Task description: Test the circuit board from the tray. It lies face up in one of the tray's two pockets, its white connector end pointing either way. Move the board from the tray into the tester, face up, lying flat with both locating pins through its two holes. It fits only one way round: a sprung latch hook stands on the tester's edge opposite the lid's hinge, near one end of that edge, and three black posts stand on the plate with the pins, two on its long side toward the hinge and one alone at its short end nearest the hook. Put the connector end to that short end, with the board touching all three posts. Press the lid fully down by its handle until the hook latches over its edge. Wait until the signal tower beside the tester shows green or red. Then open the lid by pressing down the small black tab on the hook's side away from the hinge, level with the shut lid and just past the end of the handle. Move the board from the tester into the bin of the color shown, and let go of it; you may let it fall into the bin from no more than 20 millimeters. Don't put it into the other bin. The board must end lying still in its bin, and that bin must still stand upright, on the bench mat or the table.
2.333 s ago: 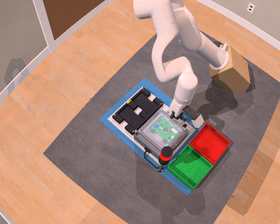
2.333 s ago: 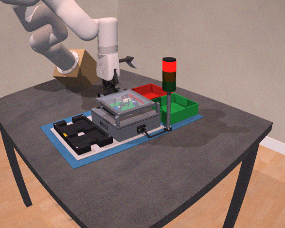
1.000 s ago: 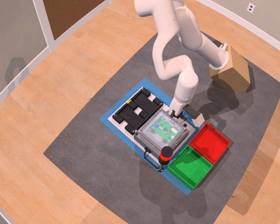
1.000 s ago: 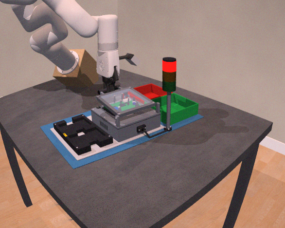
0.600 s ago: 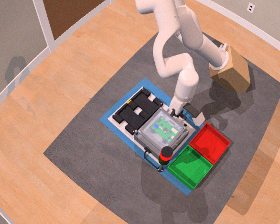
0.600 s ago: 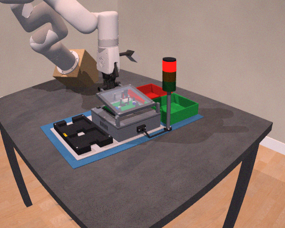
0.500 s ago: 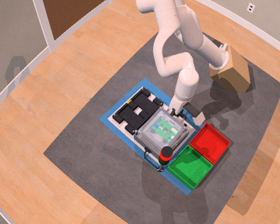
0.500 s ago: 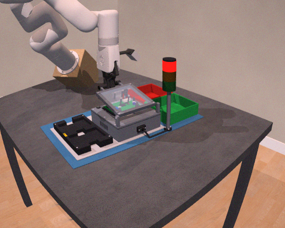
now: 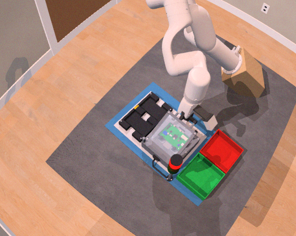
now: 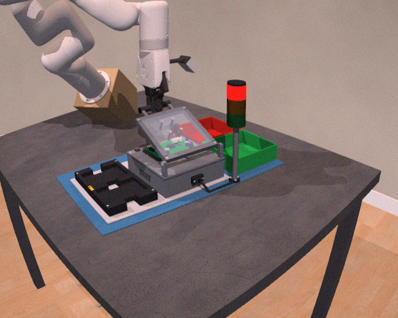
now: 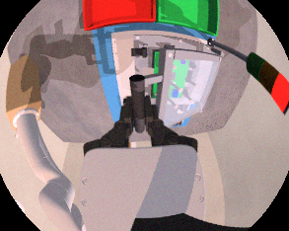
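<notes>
Right now the green circuit board is 7 cm ahead of my hand, 1 cm to the right of it and 10 cm below it. Also, from my hand: black latch hook (1 cm ahead, 6 cm to the left, 9 cm below); then clear lid (8 cm ahead, 1 cm to the right, 5 cm below); then plate (7 cm ahead, 10 cm below).
</notes>
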